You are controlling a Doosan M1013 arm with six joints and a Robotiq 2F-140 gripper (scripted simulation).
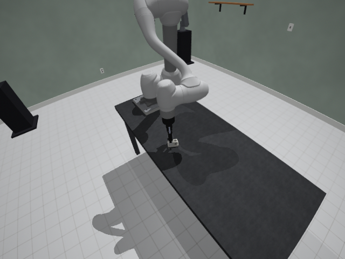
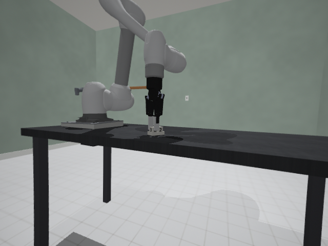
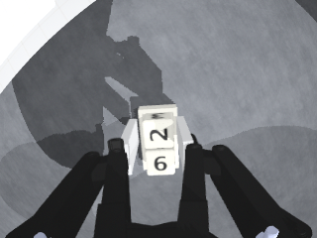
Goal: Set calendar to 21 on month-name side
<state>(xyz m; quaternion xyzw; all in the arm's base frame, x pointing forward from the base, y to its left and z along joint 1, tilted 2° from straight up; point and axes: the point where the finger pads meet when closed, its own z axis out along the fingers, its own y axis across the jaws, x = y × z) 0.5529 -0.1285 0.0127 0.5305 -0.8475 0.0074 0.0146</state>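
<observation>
Now: the cube 1 cm ahead of my hand, 3 cm to the left of it and 3 cm below it. Round my hand: white tray: 2 cm to the left, 5 cm below.
</observation>
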